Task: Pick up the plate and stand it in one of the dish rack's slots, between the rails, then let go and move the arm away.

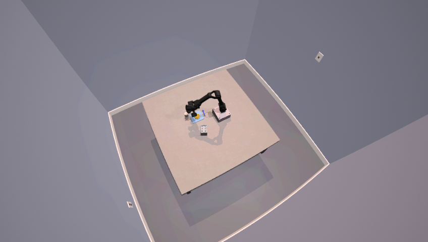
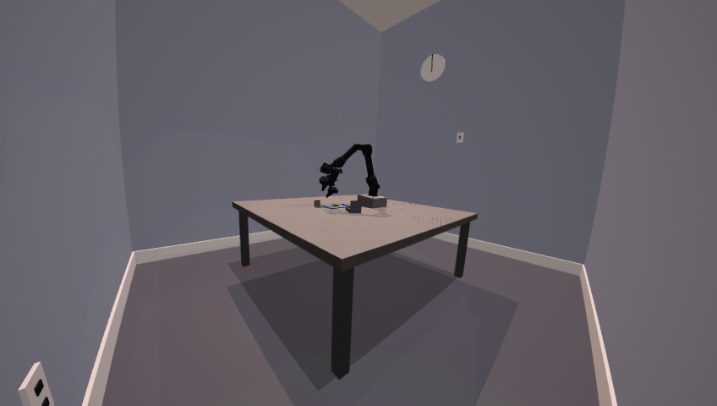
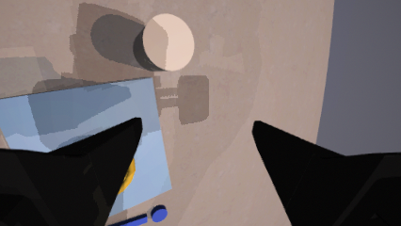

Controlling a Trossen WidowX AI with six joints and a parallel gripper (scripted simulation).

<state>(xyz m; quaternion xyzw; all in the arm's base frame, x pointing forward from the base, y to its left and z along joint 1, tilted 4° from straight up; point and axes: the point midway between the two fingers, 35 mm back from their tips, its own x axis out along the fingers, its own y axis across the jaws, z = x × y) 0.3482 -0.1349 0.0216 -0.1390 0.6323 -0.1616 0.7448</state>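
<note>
My gripper tip is now 70 mm to the right of the yellow plate, 70 mm above it and 50 mm past it. Round my gripper tip: small white cup 60 mm below, 60 mm ahead; then grey dish rack 270 mm to the left, 60 mm below, 50 mm behind; then blue spoon 150 mm behind, 80 mm below, 40 mm to the left.
</note>
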